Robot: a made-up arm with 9 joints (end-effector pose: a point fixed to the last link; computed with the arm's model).
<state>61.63 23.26 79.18 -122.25 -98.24 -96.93 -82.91 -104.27 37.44</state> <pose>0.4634 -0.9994 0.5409 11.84 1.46 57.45</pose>
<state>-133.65 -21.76 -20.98 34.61 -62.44 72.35 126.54 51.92 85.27</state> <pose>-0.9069 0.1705 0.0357 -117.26 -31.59 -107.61</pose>
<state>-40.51 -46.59 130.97 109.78 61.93 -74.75 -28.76 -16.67 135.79</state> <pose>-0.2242 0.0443 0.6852 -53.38 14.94 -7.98</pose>
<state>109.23 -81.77 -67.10 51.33 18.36 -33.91 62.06 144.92 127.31</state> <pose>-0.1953 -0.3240 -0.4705 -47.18 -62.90 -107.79</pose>
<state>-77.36 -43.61 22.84 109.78 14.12 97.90 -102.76 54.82 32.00</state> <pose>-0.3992 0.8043 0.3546 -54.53 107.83 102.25</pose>
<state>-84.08 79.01 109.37 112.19 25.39 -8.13 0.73 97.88 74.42</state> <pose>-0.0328 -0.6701 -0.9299 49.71 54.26 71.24</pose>
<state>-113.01 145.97 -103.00 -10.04 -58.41 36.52 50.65 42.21 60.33</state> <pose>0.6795 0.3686 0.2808 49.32 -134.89 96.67</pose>
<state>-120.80 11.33 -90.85 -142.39 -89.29 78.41 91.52 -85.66 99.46</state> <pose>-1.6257 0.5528 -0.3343 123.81 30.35 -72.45</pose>
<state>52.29 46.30 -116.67 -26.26 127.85 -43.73 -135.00 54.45 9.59</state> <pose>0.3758 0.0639 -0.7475 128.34 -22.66 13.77</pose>
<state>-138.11 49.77 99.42 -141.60 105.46 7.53 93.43 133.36 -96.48</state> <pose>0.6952 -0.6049 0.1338 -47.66 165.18 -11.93</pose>
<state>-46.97 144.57 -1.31 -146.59 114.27 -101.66 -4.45 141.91 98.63</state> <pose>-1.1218 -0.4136 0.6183 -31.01 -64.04 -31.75</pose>
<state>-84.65 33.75 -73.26 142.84 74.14 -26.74 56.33 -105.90 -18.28</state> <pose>-0.7032 -0.1422 -0.0256 26.18 -25.37 -14.68</pose>
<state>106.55 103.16 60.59 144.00 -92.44 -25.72 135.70 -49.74 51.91</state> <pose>0.0354 -0.9757 0.0732 -20.35 -99.87 -46.86</pose>
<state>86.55 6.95 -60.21 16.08 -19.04 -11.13 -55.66 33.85 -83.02</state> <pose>-0.0342 -0.5847 -0.3329 6.69 64.87 -60.06</pose>
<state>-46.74 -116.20 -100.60 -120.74 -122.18 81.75 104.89 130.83 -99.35</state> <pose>-0.3825 -0.4667 0.1716 -84.29 114.83 77.58</pose>
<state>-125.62 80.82 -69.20 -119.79 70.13 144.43 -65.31 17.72 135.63</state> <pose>-1.0677 0.3356 0.1835 4.85 116.12 -80.06</pose>
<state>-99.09 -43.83 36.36 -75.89 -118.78 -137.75 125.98 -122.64 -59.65</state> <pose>-0.7256 -0.0483 0.2304 -99.63 -34.39 -1.53</pose>
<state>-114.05 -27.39 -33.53 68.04 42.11 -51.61 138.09 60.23 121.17</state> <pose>-0.9858 -0.1545 0.8460 0.64 75.17 -82.86</pose>
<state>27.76 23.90 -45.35 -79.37 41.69 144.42 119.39 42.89 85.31</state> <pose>0.4687 0.0125 0.8366 -160.45 -41.03 48.18</pose>
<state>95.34 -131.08 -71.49 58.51 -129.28 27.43 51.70 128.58 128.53</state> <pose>0.5872 -0.6494 0.3678 28.07 -4.21 113.33</pose>
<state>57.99 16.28 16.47 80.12 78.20 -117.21 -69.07 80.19 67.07</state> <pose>0.6742 0.1439 0.0921 98.21 -6.42 20.80</pose>
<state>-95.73 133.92 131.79 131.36 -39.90 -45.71 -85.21 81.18 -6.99</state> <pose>-0.2507 -0.9653 -0.4866 54.16 -10.15 -41.23</pose>
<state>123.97 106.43 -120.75 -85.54 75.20 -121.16 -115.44 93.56 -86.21</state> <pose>0.5808 0.5343 -0.3079 111.50 -127.41 -52.04</pose>
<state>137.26 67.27 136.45 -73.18 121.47 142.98 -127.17 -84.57 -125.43</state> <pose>-0.6107 -0.2420 0.8724 -76.54 -0.30 -56.63</pose>
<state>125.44 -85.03 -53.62 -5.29 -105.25 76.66 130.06 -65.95 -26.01</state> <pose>0.9433 -1.0002 0.7365 -56.46 116.85 -36.90</pose>
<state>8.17 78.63 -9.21 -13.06 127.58 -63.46 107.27 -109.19 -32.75</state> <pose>-0.1496 0.9227 0.6939 -16.90 -25.38 -145.30</pose>
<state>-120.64 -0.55 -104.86 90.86 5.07 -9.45 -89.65 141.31 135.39</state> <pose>-0.1618 0.3919 1.1343 -76.27 -71.33 119.30</pose>
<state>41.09 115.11 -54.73 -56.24 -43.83 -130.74 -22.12 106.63 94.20</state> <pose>0.9075 0.8690 0.4745 -107.06 108.30 -16.79</pose>
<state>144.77 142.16 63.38 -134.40 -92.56 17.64 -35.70 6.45 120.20</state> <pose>-0.1189 -0.6913 0.4699 -56.51 62.12 3.49</pose>
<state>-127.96 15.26 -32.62 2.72 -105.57 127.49 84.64 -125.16 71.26</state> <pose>-0.4253 -0.9482 0.1916 25.66 8.31 14.68</pose>
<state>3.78 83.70 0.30 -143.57 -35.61 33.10 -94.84 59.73 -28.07</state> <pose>-0.1280 -0.7363 0.3475 95.91 -76.27 -32.37</pose>
